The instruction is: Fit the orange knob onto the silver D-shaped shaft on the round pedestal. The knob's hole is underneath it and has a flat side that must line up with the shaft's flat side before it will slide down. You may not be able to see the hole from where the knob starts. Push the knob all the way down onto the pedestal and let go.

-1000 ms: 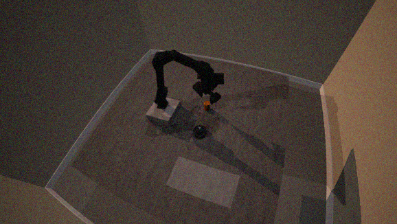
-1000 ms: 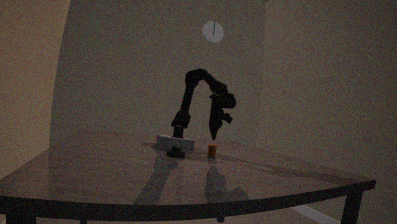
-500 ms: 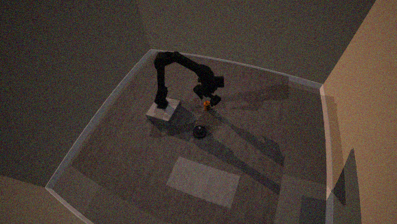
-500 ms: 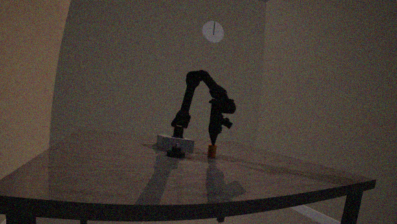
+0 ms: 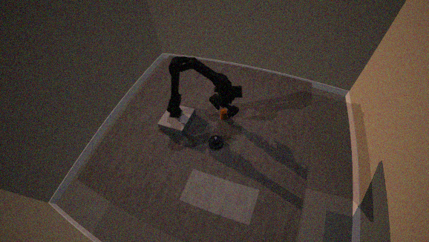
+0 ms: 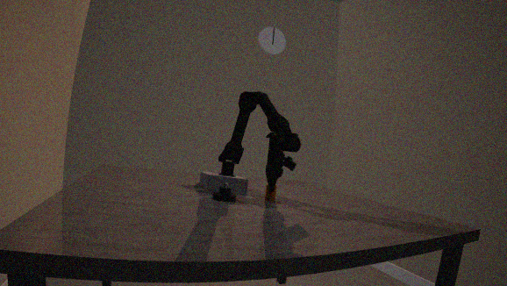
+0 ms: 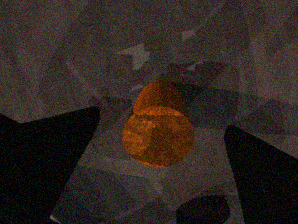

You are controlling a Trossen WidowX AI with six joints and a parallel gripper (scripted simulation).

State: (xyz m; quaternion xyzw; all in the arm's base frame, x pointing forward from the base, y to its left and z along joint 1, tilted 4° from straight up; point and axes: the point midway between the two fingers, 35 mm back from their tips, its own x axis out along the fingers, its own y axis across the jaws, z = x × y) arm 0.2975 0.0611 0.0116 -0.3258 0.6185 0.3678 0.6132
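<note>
Now: the orange knob right at my gripper tip. Also, from my gripper tip: dark round pedestal: 19 cm to the right, 1 cm below, 1 cm behind.
</note>
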